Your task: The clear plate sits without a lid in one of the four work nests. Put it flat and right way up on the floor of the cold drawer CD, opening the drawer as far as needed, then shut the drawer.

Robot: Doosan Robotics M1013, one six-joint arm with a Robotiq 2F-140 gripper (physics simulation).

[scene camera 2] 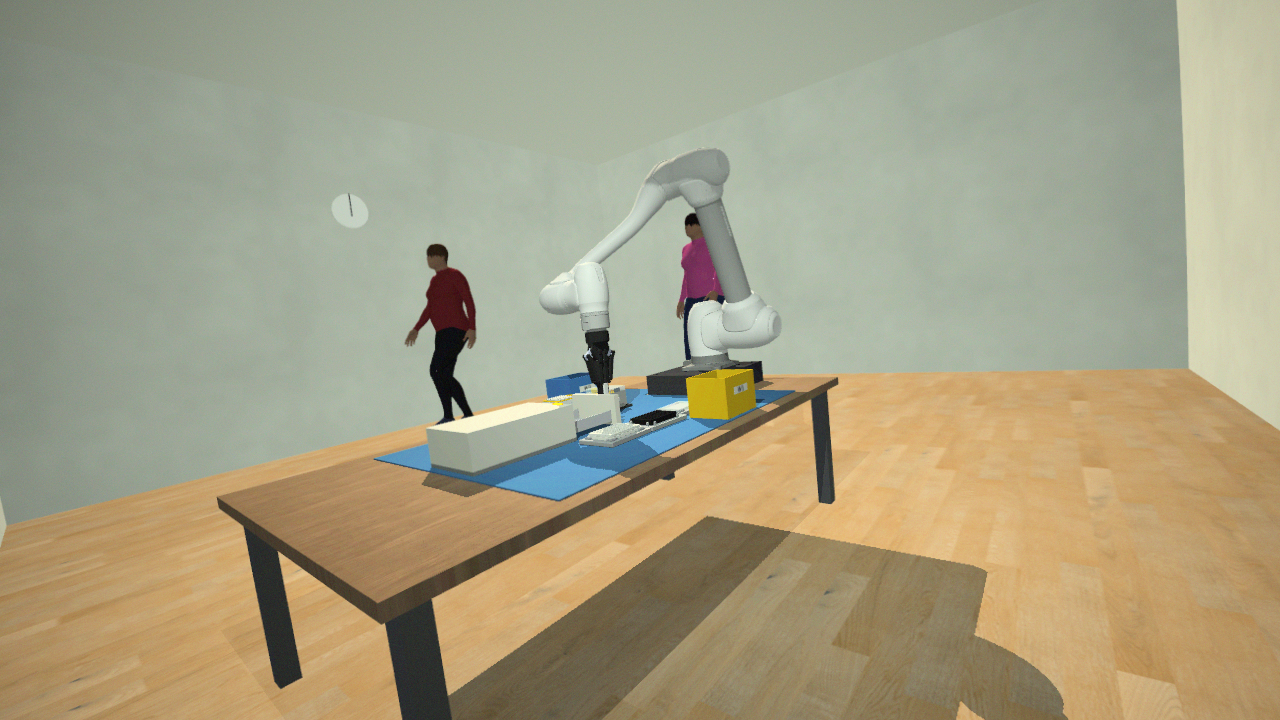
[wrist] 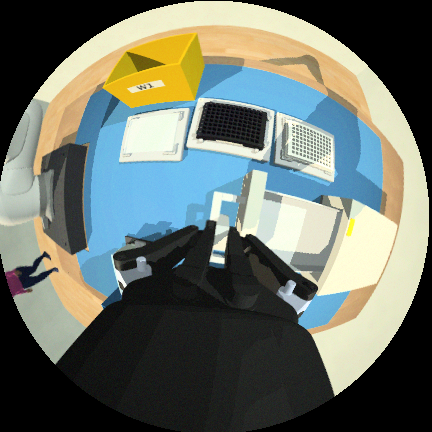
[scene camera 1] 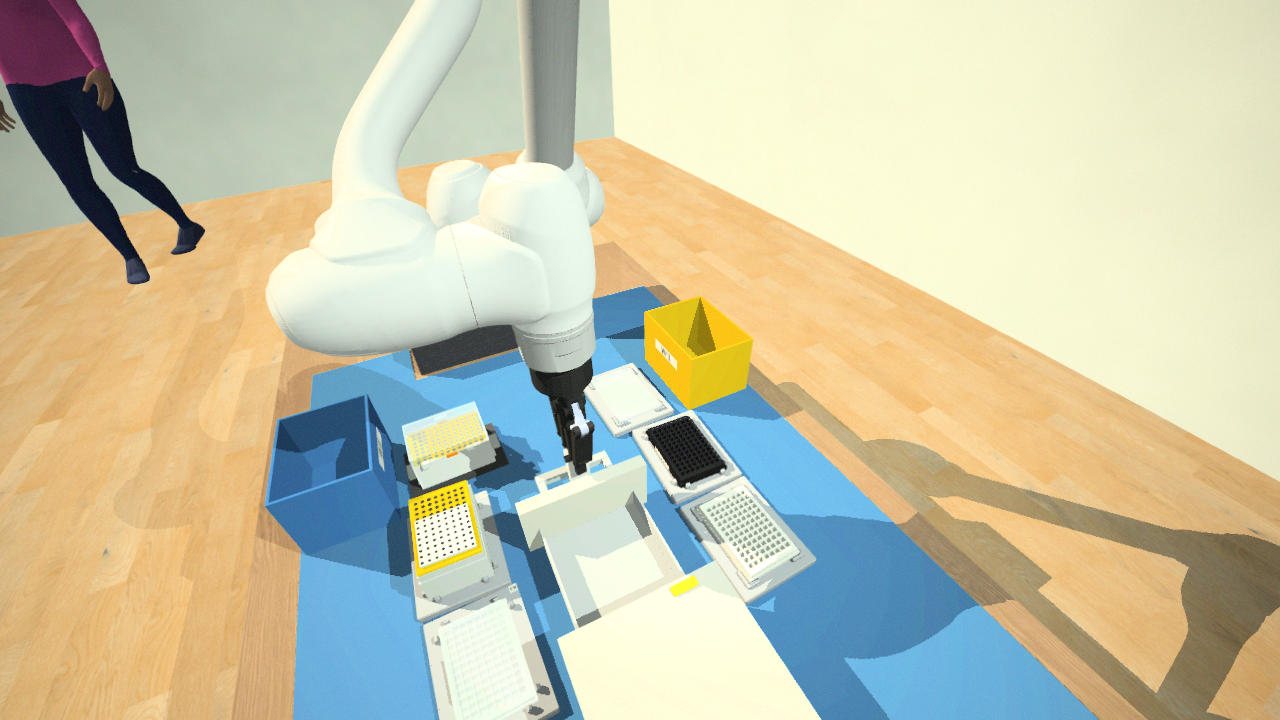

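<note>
The clear plate lies flat without a visible lid in the nest at the lower left of scene camera 1; it does not show in the wrist view. The cold drawer stands well out of its cream cabinet, and its visible floor is bare. The drawer's front panel carries a white loop handle. My gripper is shut, pointing down at the handle; its fingertips are at the outer bar. Whether they touch it is unclear.
A yellow bin, a pale nest, a black plate and a white plate line one side. A blue bin and yellow-topped racks stand opposite.
</note>
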